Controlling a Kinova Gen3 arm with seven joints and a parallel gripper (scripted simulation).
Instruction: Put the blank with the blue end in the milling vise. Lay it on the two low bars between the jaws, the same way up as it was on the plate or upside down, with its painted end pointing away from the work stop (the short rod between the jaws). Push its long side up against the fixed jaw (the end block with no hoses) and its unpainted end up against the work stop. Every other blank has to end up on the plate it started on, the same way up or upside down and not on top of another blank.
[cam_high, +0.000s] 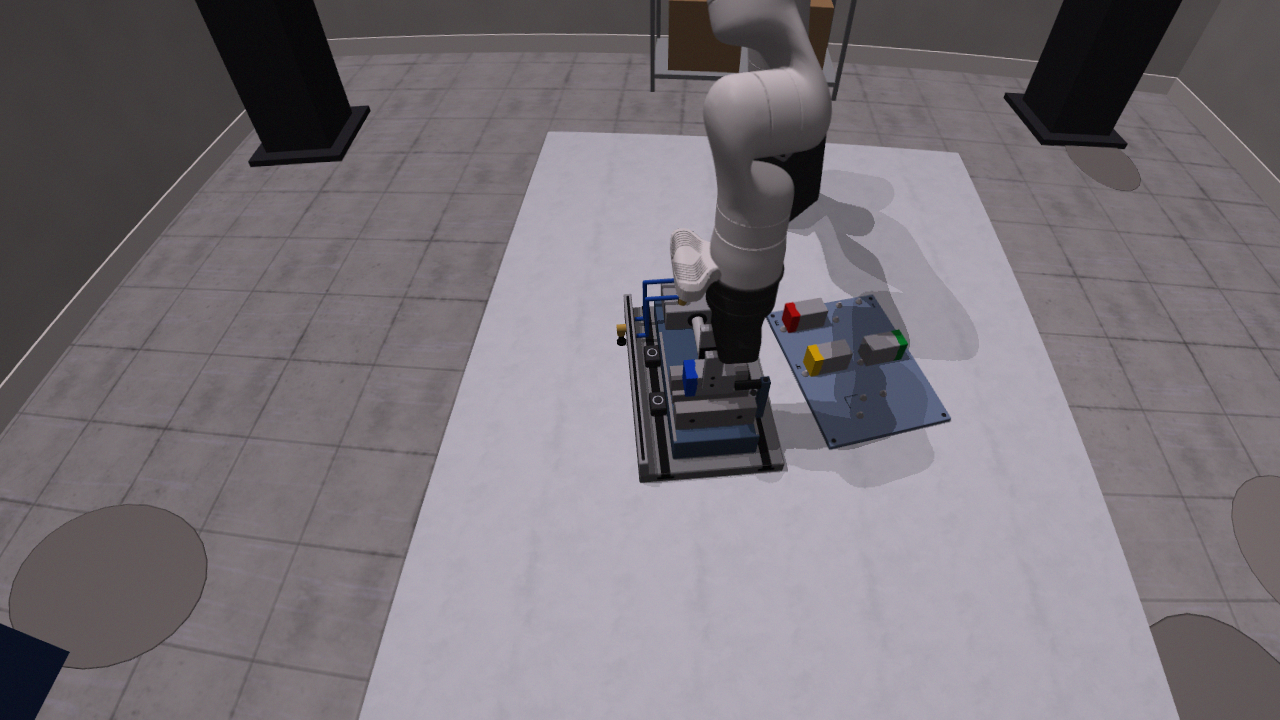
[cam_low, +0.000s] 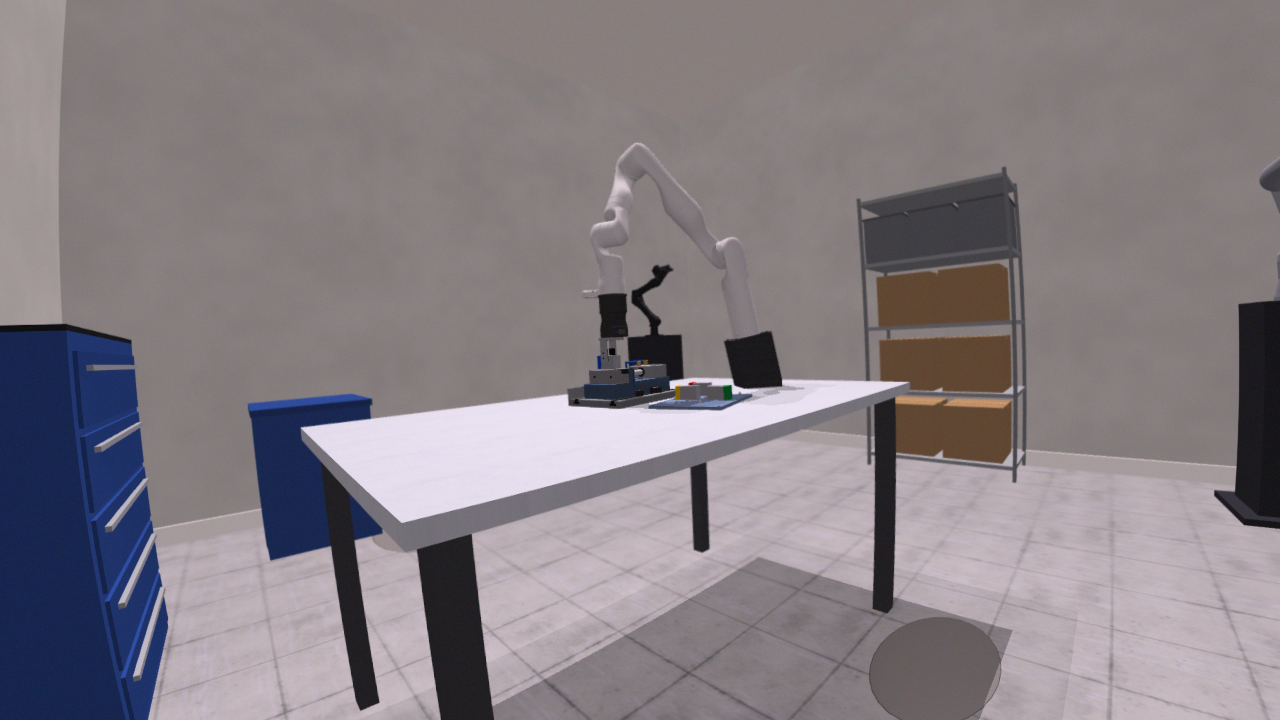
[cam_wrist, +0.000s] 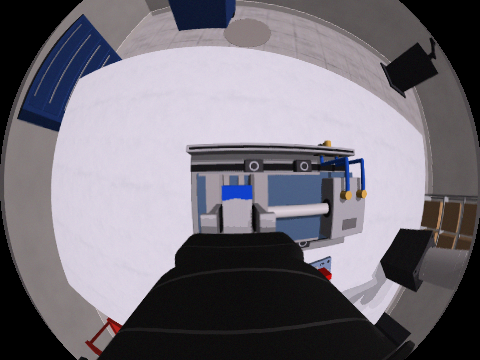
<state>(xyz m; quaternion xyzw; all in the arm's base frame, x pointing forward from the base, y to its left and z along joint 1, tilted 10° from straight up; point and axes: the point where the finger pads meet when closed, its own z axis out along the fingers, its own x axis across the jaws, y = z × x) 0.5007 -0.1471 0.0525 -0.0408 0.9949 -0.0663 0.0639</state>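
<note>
Now: hand 20 mm above the blue-ended blank. From my hand the other things lie so: vise base rail 70 mm behind, 90 mm to the right, 100 mm below; then work stop rod 10 mm behind, 50 mm to the left, 50 mm below; then fixed jaw 30 mm ahead, 10 mm to the left, 60 mm below.
</note>
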